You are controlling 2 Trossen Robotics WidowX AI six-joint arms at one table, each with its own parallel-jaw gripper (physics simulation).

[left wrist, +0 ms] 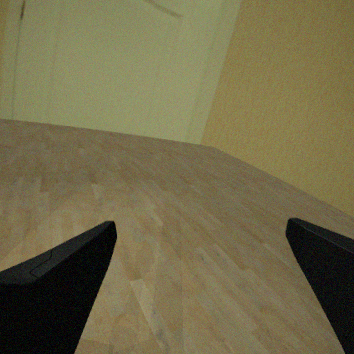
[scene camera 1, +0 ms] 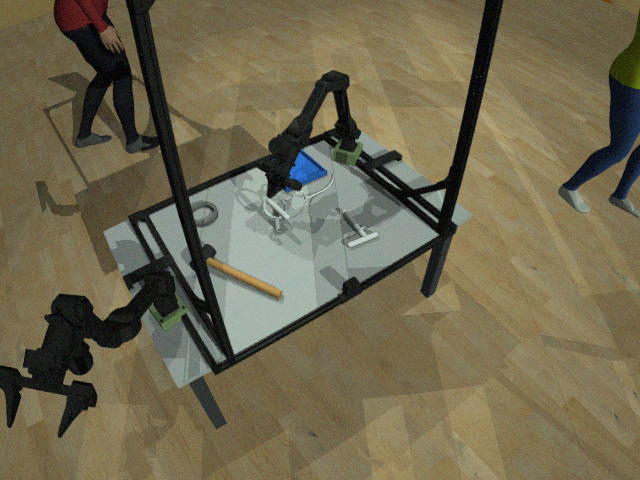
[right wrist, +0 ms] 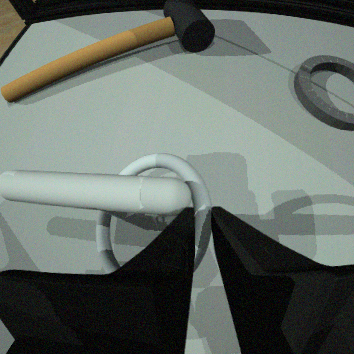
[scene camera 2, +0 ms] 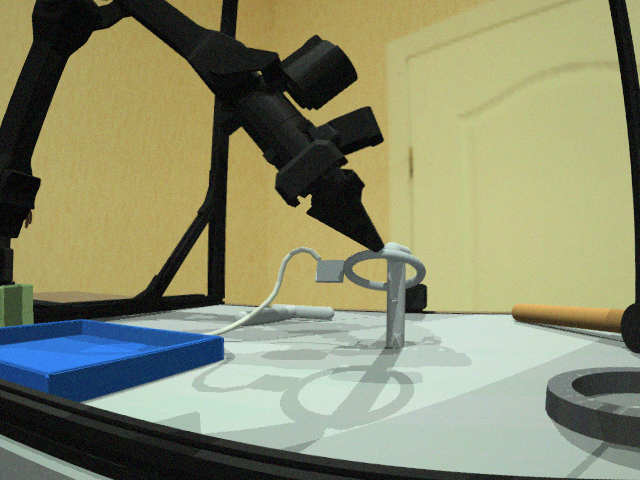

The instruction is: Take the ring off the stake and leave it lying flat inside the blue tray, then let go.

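Where they show: left gripper, fingertip midpoint: (left wrist: 201, 228) (scene camera 1: 33, 432); right gripper, fingertip midpoint: (scene camera 1: 268, 197) (right wrist: 201, 214) (scene camera 2: 380, 249); left arm's base, link origin: (scene camera 1: 166, 306); right arm's base, link origin: (scene camera 1: 348, 146).
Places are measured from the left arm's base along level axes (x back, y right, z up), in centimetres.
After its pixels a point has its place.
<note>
The thin pale ring (scene camera 1: 265, 210) {x -46.3, y -8.7, z 5.0 cm} (scene camera 2: 422, 271) {x -46.2, y -9.4, z 4.4 cm} (right wrist: 159, 160) {x -46.8, y -9.3, z 5.3 cm} hangs tilted around the grey-white stake (scene camera 2: 395, 310) {x -49.1, y -7.6, z 0.2 cm} (right wrist: 75, 191) {x -49.5, y -5.4, z 7.3 cm} near its top, well above the table. The stake's top bends into a sideways bar. My right gripper (scene camera 2: 381, 249) {x -50.3, y -11.9, z 6.5 cm} (right wrist: 201, 214) {x -50.3, y -11.9, z 6.5 cm} is shut on the ring's rim, beside the stake's top; its fingers hide part of the ring. The blue tray (scene camera 1: 324, 171) {x -81.8, y -17.7, z -1.9 cm} (scene camera 2: 139, 369) {x -64.8, y -30.5, z -2.7 cm} lies beyond the stake in scene camera 1 and at the left in scene camera 2. My left gripper (scene camera 1: 35, 431) {x 39.1, y 42.6, z 44.5 cm} (left wrist: 201, 228) {x 39.1, y 42.6, z 44.5 cm} is open and empty, off the table.
A grey block (scene camera 2: 329, 270) {x -56.2, y -8.6, z 4.4 cm} with a pale cord (scene camera 2: 283, 268) {x -62.0, y -7.0, z 4.6 cm} hangs at the ring's side. A hammer (scene camera 1: 242, 277) {x -25.5, y 5.9, z -0.8 cm} (scene camera 2: 568, 316) {x -27.0, y 3.8, z -1.7 cm} (right wrist: 90, 52) {x -26.5, y 3.6, z -0.9 cm}, a thick dark grey ring (scene camera 1: 214, 211) {x -35.9, y -28.1, z -2.4 cm} (right wrist: 306, 90) {x -33.4, y -25.2, z -2.3 cm} and a white T-shaped piece (scene camera 1: 362, 239) {x -66.7, y 18.7, z -2.0 cm} lie on the table. Black frame posts (scene camera 1: 170, 155) {x -5.7, y 27.2, z 68.8 cm} rise around it.
</note>
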